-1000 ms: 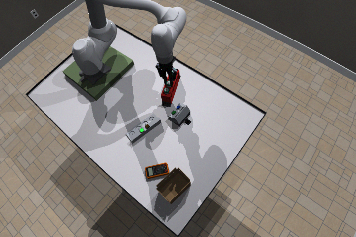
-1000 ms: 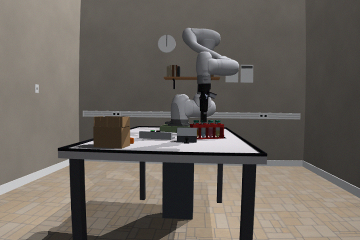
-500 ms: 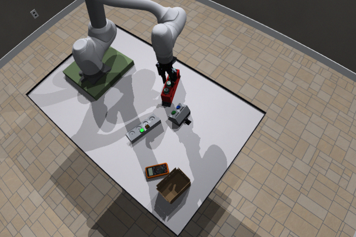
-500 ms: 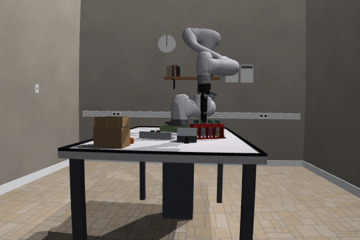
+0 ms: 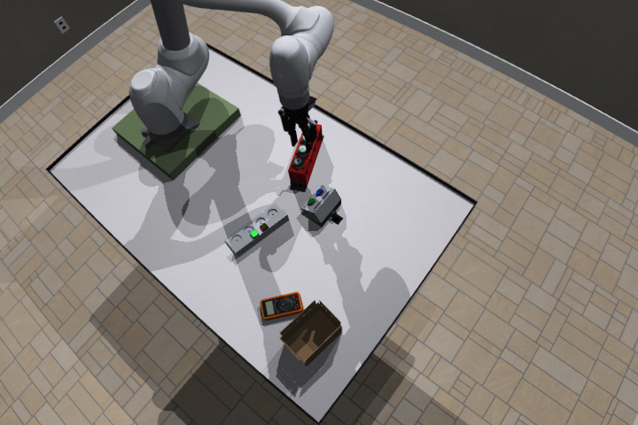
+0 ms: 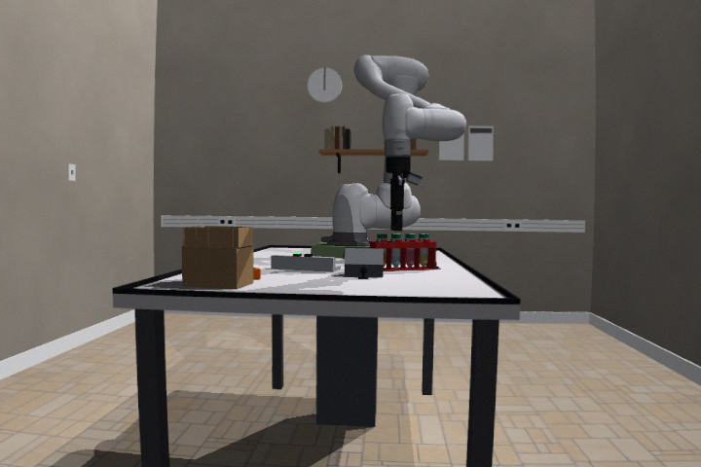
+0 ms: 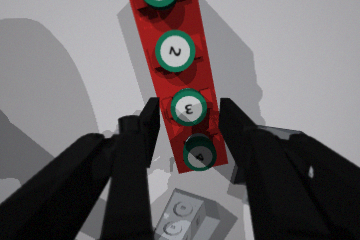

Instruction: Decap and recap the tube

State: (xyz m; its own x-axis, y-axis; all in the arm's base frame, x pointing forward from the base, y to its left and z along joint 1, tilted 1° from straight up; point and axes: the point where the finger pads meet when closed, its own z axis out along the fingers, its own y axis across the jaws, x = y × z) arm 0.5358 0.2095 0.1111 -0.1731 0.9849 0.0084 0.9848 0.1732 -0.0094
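My hand is 14 cm short of the green key, 12 cm to the left of it and 10 cm above it. From my hand the other things lie so: orange multimeter 28 cm ahead, 45 cm to the right, 15 cm below; grey key housing 16 cm ahead, 10 cm to the right, 11 cm below; blue key 14 cm ahead, 8 cm to the right, 10 cm below.
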